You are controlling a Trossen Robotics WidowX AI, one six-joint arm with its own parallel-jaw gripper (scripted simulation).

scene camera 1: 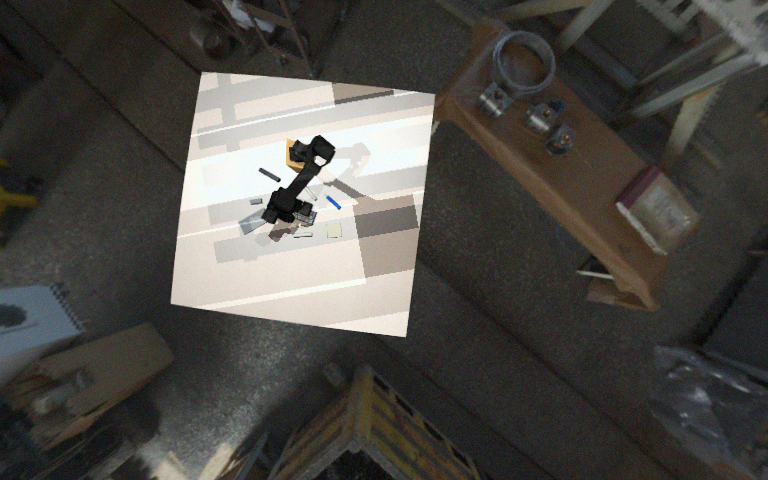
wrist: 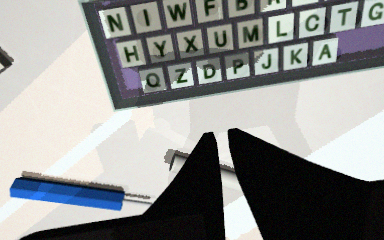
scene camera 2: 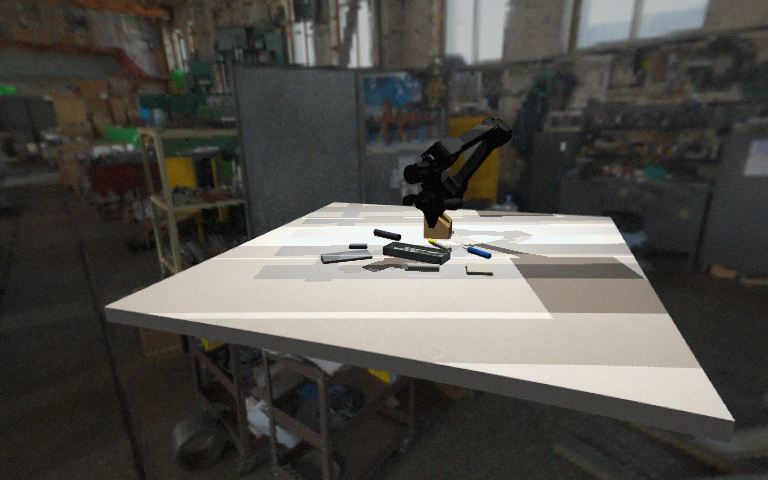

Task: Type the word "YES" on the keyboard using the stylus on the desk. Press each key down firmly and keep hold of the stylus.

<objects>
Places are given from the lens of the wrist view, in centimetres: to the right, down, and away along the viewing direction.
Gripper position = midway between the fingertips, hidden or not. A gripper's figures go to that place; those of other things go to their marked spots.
my gripper (wrist: pixel 221 140): 1, 1, 11
blue pen (wrist: pixel 96 197): -8, 7, 22
</objects>
